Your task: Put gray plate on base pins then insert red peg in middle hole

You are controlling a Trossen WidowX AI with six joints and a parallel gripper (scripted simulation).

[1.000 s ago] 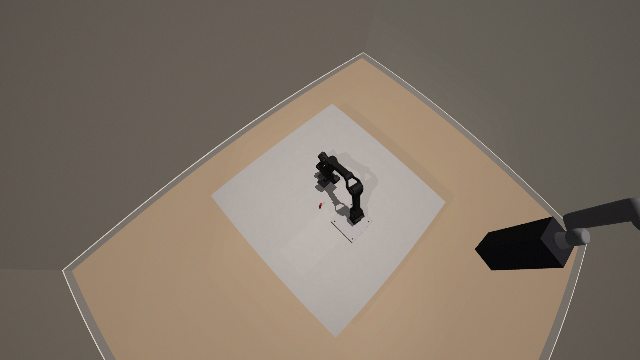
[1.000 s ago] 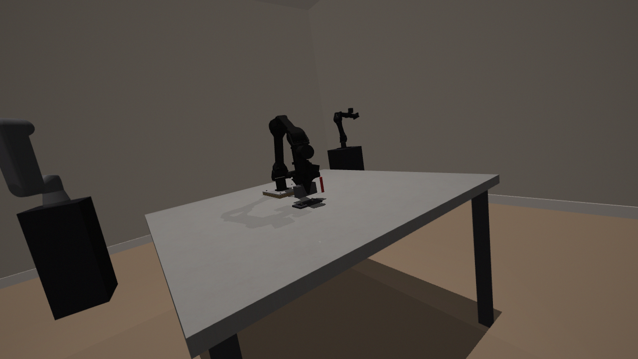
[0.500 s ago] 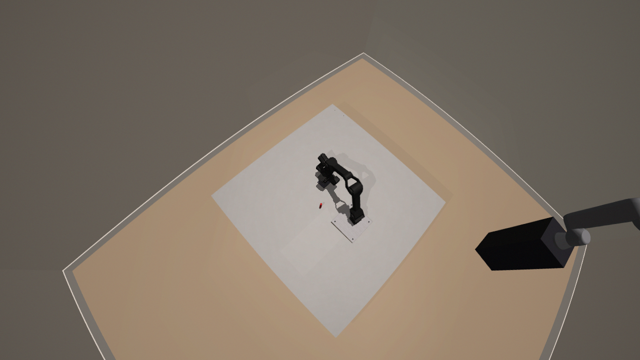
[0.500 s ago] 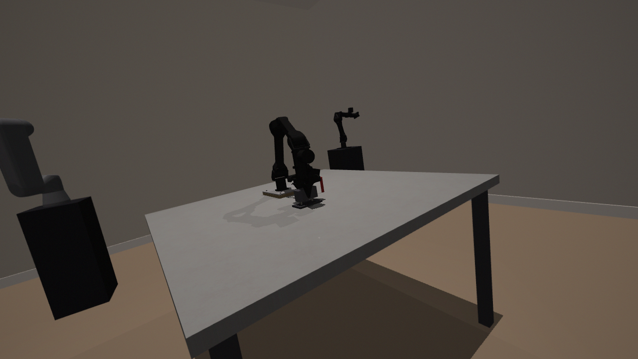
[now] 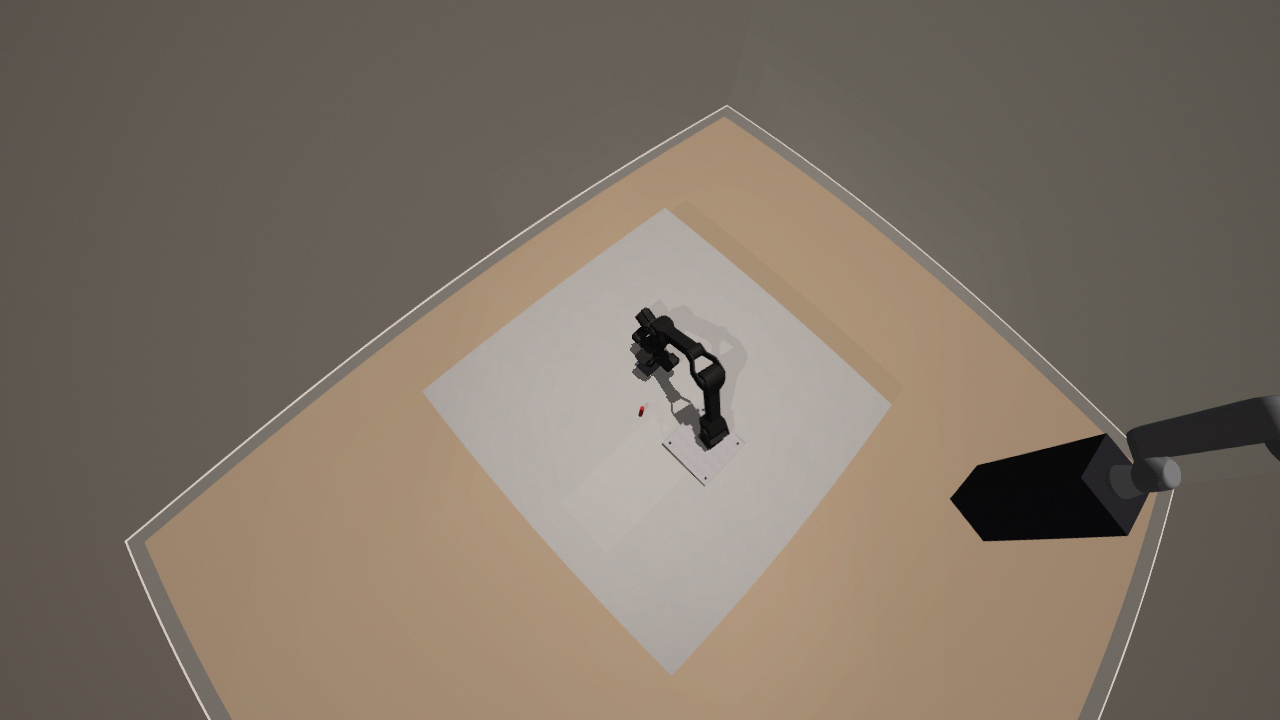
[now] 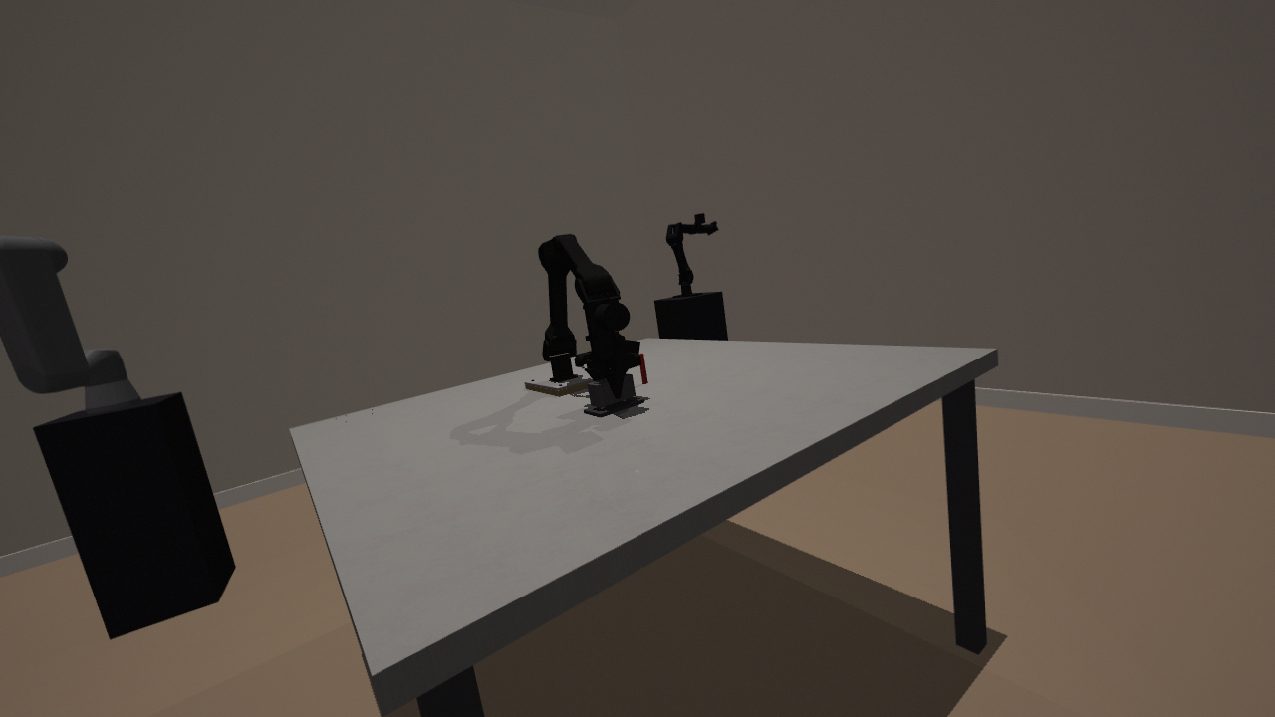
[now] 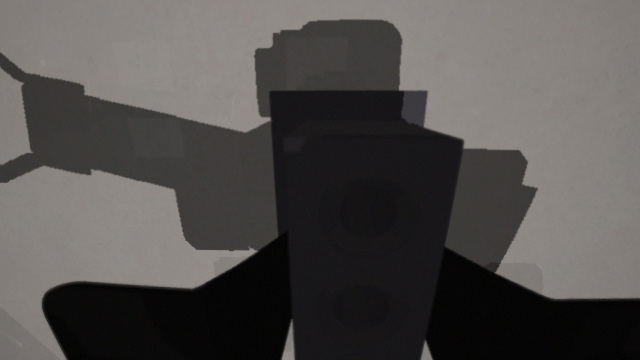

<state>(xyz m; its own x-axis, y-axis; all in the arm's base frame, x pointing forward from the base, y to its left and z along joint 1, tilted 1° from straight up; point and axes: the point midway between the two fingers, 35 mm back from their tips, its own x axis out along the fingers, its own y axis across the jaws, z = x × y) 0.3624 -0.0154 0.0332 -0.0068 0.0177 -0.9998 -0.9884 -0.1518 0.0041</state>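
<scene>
My gripper tip is now 30 mm below the gray plate. From my gripper tip the other things lie so: red peg: 150 mm behind, 160 mm to the left, 20 mm above; then dark base: 20 mm below.
</scene>
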